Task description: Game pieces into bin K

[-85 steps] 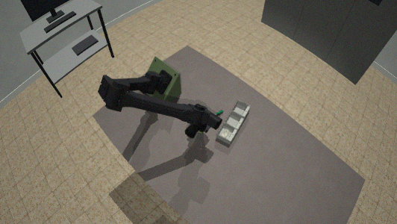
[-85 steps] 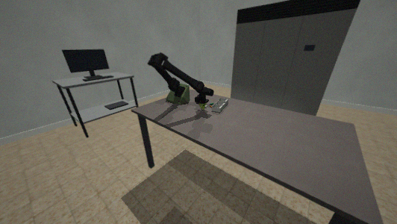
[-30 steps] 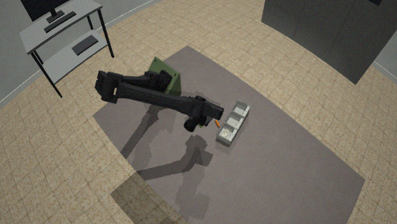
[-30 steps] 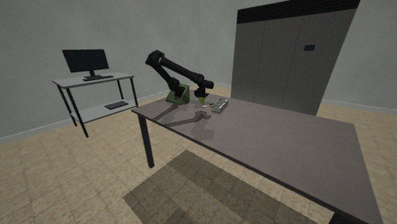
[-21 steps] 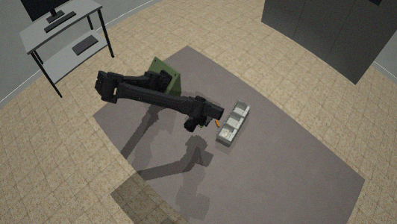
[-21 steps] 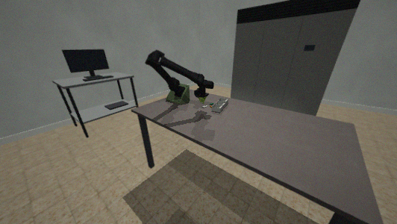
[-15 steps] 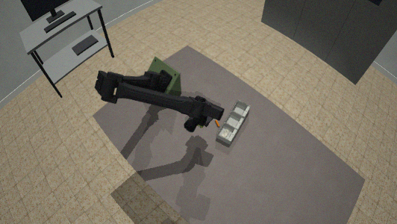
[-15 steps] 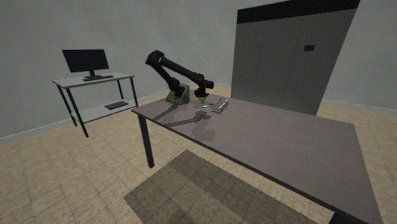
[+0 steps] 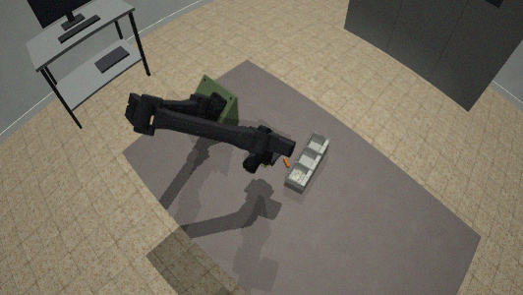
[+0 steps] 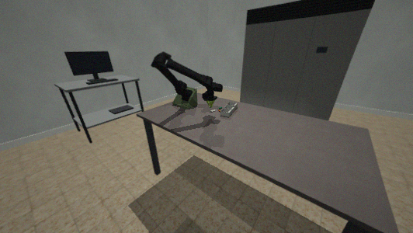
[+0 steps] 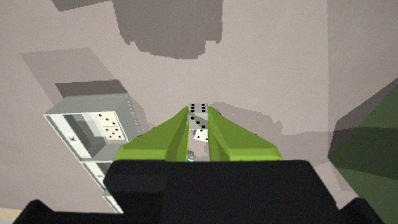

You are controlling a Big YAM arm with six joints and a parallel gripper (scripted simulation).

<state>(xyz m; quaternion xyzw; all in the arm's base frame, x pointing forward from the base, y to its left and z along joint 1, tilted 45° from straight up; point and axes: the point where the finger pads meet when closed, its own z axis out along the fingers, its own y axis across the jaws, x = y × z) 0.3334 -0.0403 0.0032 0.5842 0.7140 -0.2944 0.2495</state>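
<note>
Now: hand 3 cm short of the orange cylinder, 10 cm to the right of it and 7 cm above it. Round my hand: green cylinder 1 cm behind, 16 cm to the left, 7 cm below; then grey three-part bin 9 cm ahead, 17 cm to the left, 5 cm below; then white die right at my hand.
</note>
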